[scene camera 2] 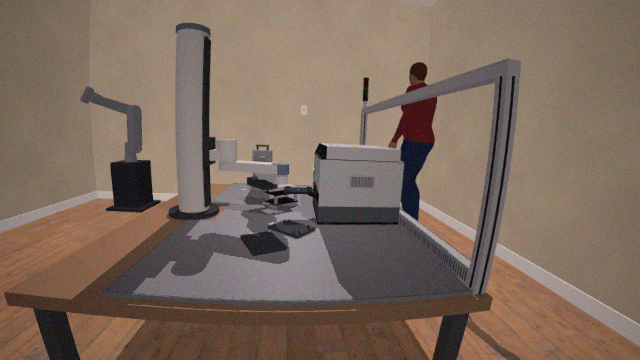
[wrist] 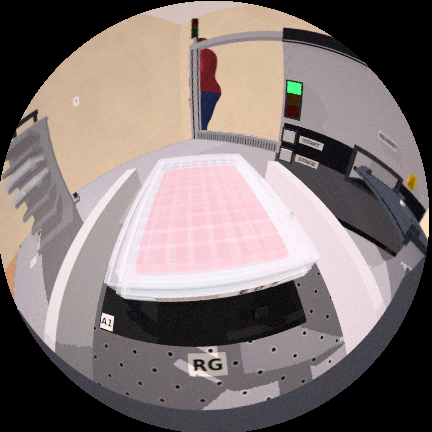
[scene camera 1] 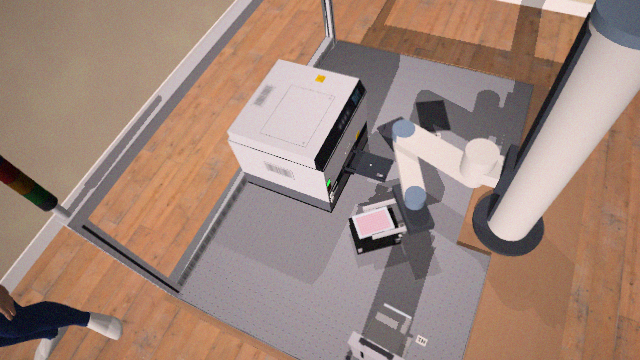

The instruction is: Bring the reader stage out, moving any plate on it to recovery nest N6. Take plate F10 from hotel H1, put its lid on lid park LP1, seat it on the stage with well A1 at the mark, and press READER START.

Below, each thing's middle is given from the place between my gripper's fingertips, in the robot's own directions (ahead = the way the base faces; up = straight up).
My gripper is now 210 mm to the left of the reader stage [scene camera 1: 380, 167], 90 mm short of it and 20 mm below it.
